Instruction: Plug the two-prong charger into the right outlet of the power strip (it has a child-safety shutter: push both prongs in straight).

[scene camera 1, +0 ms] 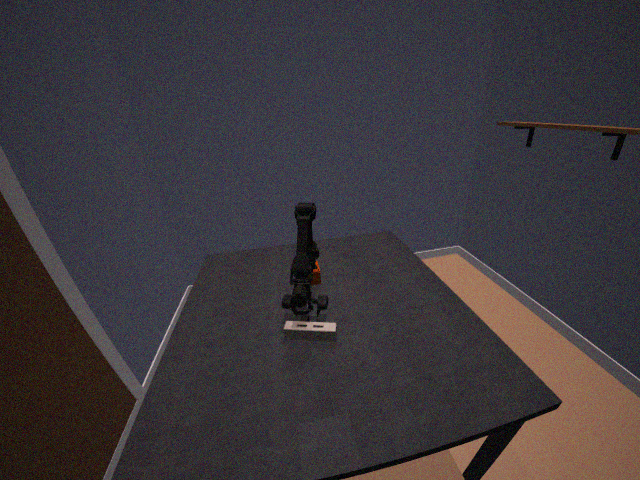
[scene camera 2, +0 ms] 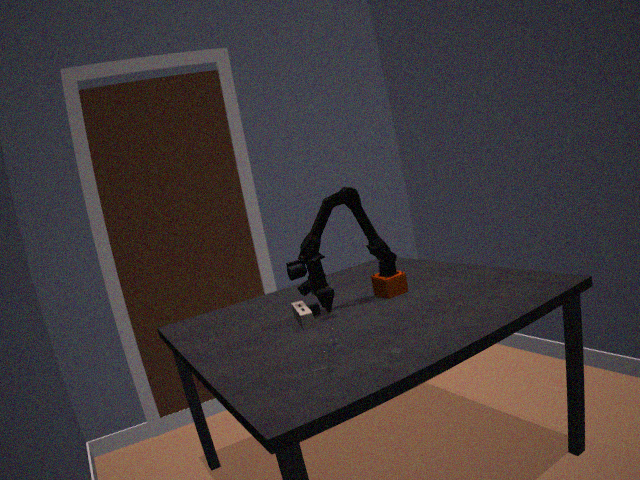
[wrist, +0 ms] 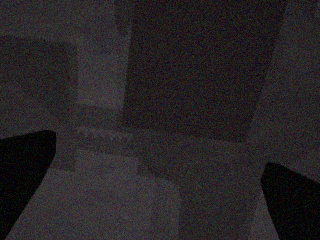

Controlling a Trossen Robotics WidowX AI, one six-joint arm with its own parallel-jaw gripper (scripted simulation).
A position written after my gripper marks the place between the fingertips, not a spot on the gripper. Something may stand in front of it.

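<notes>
My gripper (scene camera 2: 326, 309), open, holding nothing. My gripper again (wrist: 162, 158), with a charger (wrist: 195, 75).
</notes>
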